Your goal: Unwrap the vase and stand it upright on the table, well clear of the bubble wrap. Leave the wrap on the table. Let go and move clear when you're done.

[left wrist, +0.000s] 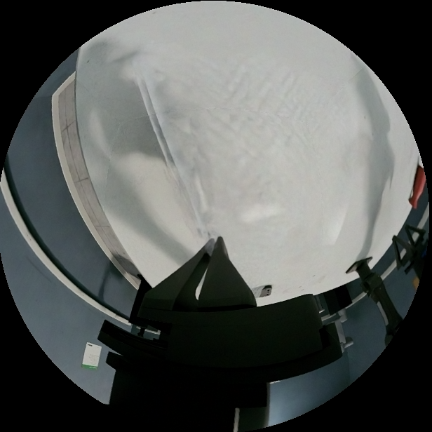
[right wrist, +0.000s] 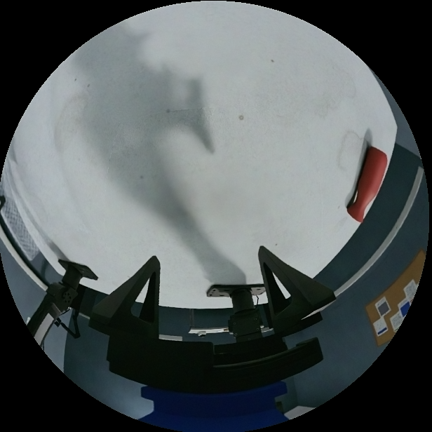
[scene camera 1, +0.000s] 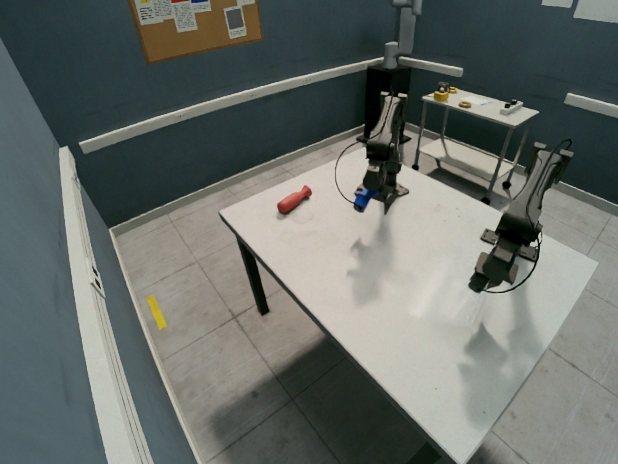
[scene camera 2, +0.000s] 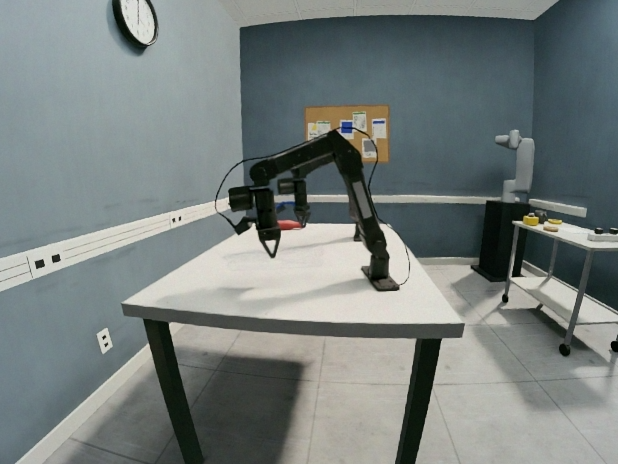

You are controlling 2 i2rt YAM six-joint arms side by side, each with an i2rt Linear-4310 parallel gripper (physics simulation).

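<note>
The red vase [scene camera 1: 294, 200] [scene camera 2: 289, 225] [left wrist: 419, 186] [right wrist: 371, 180] lies on its side near the table's far left part in scene camera 1, bare and well apart from the wrap. The clear bubble wrap [scene camera 1: 440, 302] [left wrist: 250, 150] [right wrist: 20, 225] is spread low over the right part of the table there, with one edge rising to my left gripper. My left gripper [scene camera 1: 486, 290] [scene camera 2: 272, 255] [left wrist: 217, 242] is shut on that edge, above the table. My right gripper [scene camera 1: 386, 211] [scene camera 2: 303, 223] [right wrist: 207, 256] is open and empty above the table, to the right of the vase in scene camera 1.
The white table [scene camera 1: 320, 280] [scene camera 2: 290, 322] carries both arm bases. In scene camera 1, the vase lies near the table's left corner. A white cart [scene camera 1: 525, 116] [scene camera 2: 590, 243] with small items and another grey arm [scene camera 1: 406, 35] [scene camera 2: 524, 160] stand beyond the table.
</note>
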